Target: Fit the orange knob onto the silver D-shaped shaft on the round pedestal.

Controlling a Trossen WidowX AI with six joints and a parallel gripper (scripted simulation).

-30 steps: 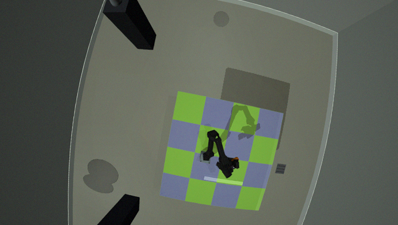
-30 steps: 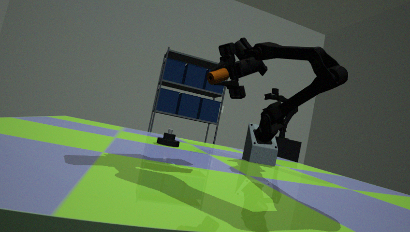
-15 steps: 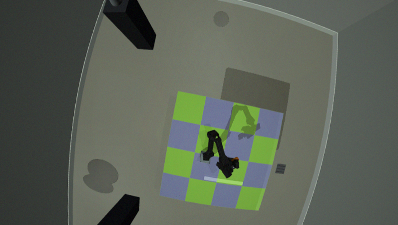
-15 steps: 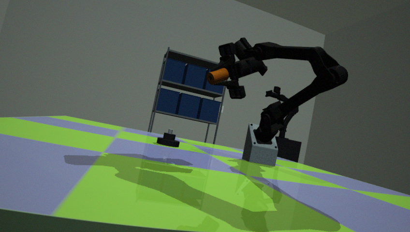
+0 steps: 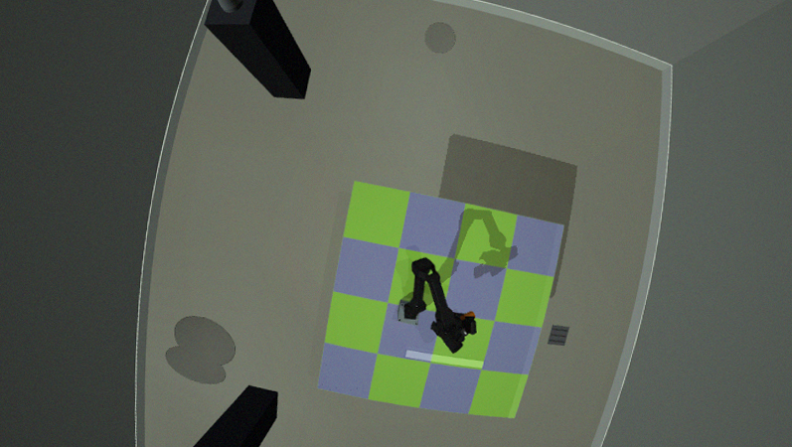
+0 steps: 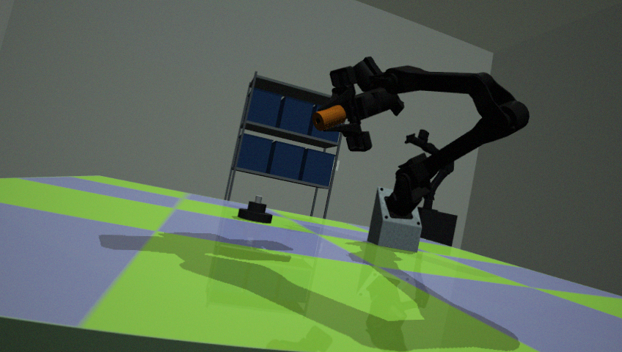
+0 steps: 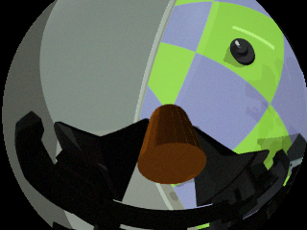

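My gripper tip is now 30 mm past the orange knob, 20 mm below it and 10 mm to the left of it. The rest, counted from my gripper tip: black round pedestal: 210 mm below, 170 mm to the right, 60 mm ahead.
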